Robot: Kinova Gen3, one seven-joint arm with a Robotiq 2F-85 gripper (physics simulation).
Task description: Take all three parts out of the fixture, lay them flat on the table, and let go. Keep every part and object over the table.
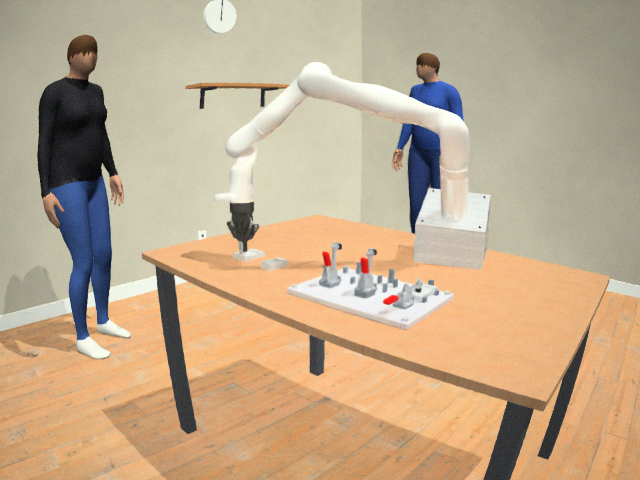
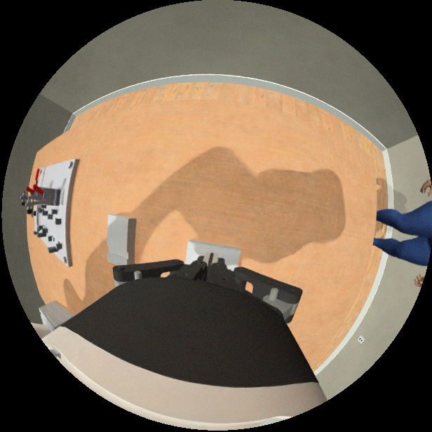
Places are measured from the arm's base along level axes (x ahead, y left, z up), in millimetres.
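Where they show: gripper, fingertip midpoint: [image 1: 243,253]; arm's base at its link origin: [image 1: 454,213].
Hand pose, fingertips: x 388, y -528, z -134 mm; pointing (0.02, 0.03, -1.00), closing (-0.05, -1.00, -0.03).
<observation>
Things, the pixels of their top centre, and the offset from my fingertips. "spot": a spot on its surface instead. Level surfaces: height alone.
- flat pale part at its top centre: [image 1: 248,252] 23 mm back, 3 mm left, 3 mm down
- table at its surface level: 17 mm down
- second grey part at its top centre: [image 1: 273,260] 8 mm ahead, 131 mm left, 2 mm up
- white fixture plate at its top centre: [image 1: 372,291] 54 mm ahead, 480 mm left, 3 mm down
- handle at a spot on its surface: [image 1: 390,299] spot: 162 mm ahead, 585 mm left, 34 mm up
A flat pale part [image 1: 250,253] [image 2: 225,252] lies on the table [image 1: 490,335] near its far left corner. My gripper [image 1: 242,244] [image 2: 208,261] stands right over this part, pointing down, with its fingers shut and nothing between them. A second grey part [image 1: 273,263] [image 2: 120,238] lies flat on the table just beside it. The white fixture plate [image 1: 361,308] [image 2: 56,173] sits mid-table with three red-handled clamps. Two handles [image 1: 327,258] [image 1: 364,265] stand upright and one handle [image 1: 390,299] lies down. I cannot tell whether a part sits among the fixture's small grey pegs.
The arm's white pedestal [image 1: 451,237] stands at the table's back right. The table's left edge is close to the gripper. One person [image 1: 77,154] stands on the floor at the left, another person [image 1: 429,134] behind the pedestal.
</observation>
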